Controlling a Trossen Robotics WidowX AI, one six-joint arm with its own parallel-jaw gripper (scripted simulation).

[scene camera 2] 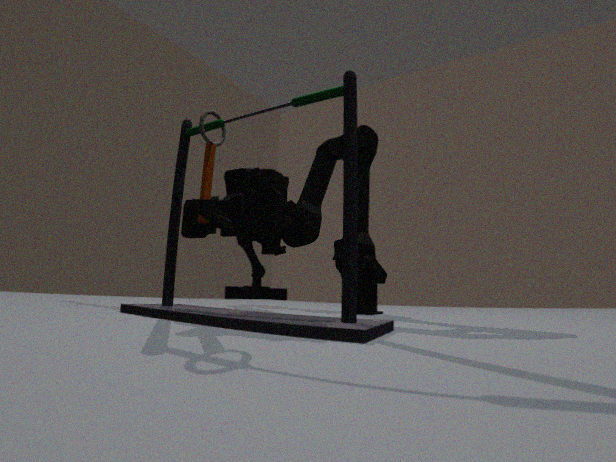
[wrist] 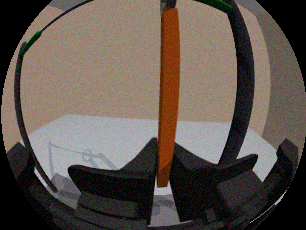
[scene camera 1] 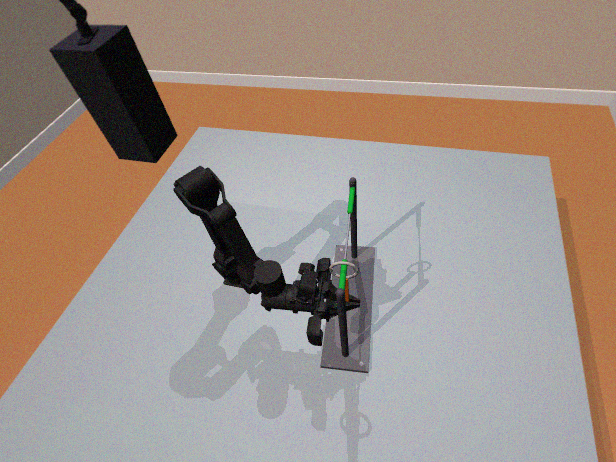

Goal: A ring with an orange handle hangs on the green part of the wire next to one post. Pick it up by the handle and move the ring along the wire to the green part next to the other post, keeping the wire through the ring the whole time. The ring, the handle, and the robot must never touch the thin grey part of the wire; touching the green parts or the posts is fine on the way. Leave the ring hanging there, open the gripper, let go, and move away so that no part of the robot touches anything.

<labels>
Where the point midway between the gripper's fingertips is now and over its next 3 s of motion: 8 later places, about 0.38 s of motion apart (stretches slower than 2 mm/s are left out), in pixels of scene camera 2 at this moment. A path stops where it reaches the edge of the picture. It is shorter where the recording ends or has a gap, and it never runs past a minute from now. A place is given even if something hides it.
The gripper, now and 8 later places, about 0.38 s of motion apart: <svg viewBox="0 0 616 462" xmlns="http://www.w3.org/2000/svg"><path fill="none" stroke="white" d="M188 203L188 199L191 199L197 197L202 197L209 195L216 195L222 194L228 193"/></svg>
</labels>
